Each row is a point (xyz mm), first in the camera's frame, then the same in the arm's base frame.
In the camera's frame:
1: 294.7 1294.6 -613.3
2: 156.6 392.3 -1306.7
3: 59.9 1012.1 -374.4
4: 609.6 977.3 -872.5
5: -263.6 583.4 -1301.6
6: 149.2 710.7 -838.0
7: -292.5 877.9 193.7
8: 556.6 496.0 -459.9
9: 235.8 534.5 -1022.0
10: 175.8 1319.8 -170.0
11: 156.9 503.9 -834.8
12: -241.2 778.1 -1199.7
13: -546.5 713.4 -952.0
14: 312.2 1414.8 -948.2
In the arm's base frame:
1: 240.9 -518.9 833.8
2: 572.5 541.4 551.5
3: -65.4 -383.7 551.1
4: 668.4 -306.9 635.6
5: 206.1 616.8 822.0
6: 285.6 52.8 544.4
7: -661.2 -492.2 237.7
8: 432.4 -242.8 48.4
9: 471.6 237.1 482.5
10: -103.6 -757.4 644.7
11: 305.3 175.4 378.9
12: 154.6 421.5 911.4
13: -230.9 449.2 814.7
14: 430.8 -391.2 1106.8

